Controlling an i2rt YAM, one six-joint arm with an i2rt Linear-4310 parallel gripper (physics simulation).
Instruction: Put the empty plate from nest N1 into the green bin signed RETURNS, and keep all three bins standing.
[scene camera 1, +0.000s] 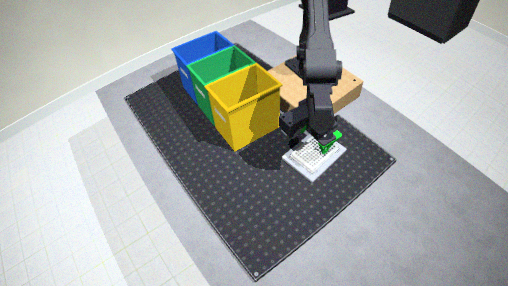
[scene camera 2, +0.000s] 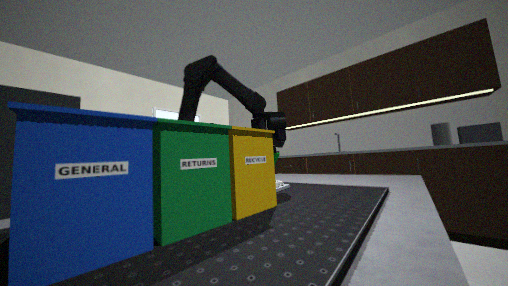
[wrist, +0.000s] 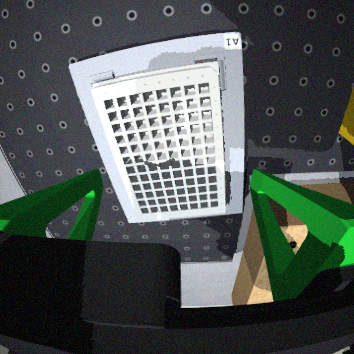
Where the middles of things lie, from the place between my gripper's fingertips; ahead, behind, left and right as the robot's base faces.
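Labels:
White plate (scene camera 1: 308, 155): my gripper 10 mm to the right of it, 10 mm past it, 40 mm above it. Counted from my gripper: nest base (wrist: 180, 51), 10 mm to the left, 10 mm behind, 50 mm below. Yellow bin (scene camera 1: 245, 104), 200 mm to the right, 100 mm ahead, 30 mm above. Green bin (scene camera 1: 223, 63), 330 mm to the right, 110 mm ahead, 30 mm above. Of the things named here, going by their middles, green bin farthest from my gripper.

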